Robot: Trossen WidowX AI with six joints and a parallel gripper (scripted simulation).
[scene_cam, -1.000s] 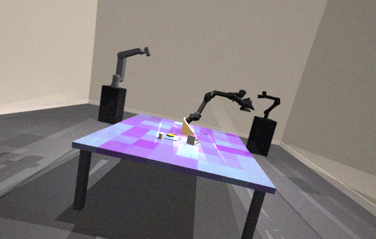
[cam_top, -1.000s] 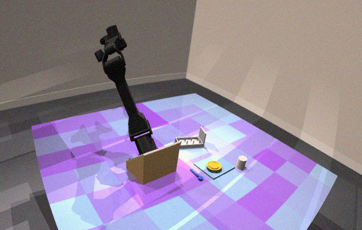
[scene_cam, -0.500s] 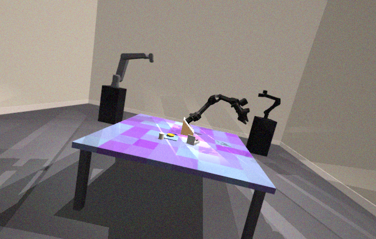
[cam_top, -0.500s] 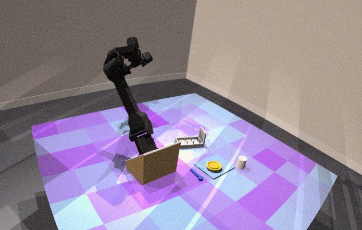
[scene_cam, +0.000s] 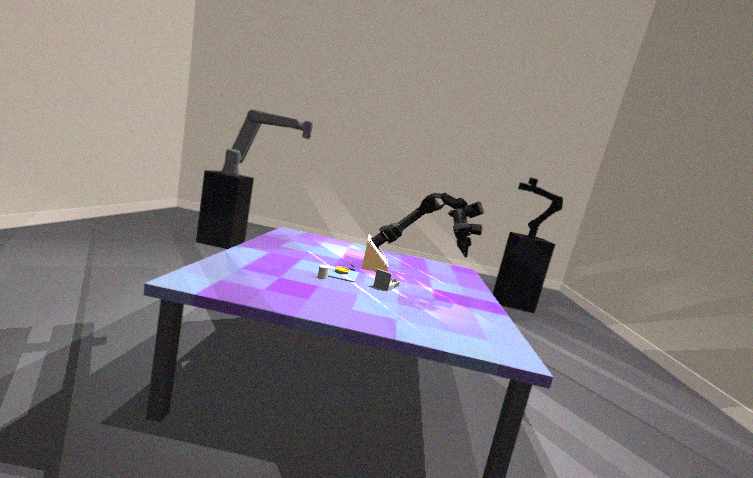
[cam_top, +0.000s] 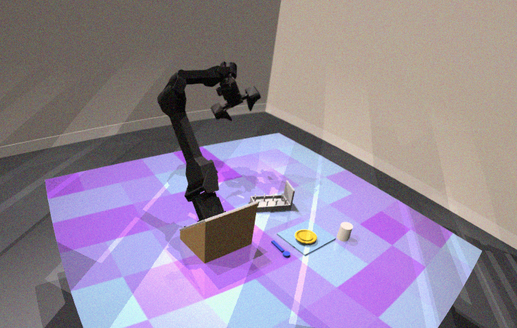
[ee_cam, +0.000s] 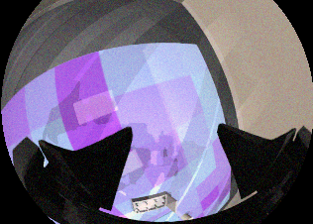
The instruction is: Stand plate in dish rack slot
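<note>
Now: gripper tip 9 cm past the yellow plate, 51 cm to the left of it and 22 cm above it. From my gripper tip the other things lie so: beige cylinder 3 cm ahead, 58 cm to the right, 21 cm below; then grey dish rack 5 cm behind, 30 cm to the right, 21 cm below; then blue spoon 19 cm behind, 51 cm to the right, 23 cm below.
</note>
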